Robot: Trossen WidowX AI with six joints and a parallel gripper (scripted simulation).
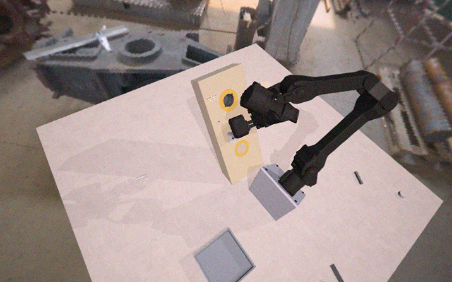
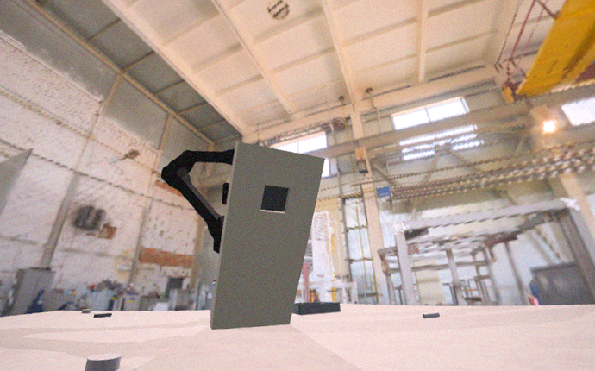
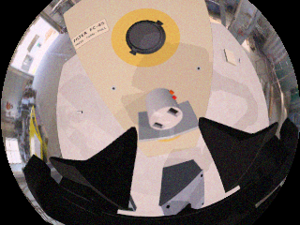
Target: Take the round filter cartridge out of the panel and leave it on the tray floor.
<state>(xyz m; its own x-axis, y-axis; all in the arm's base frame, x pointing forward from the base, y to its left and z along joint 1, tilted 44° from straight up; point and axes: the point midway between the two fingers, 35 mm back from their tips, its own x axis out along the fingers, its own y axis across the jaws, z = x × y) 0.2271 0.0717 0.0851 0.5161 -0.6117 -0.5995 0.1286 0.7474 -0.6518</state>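
My gripper tip is 2 cm short of the round filter cartridge and 5 cm above it. The rest, counted from my gripper tip: grey bracket (1 cm ahead, 8 cm below); grey tray (29 cm behind, 29 cm to the left, 25 cm below).
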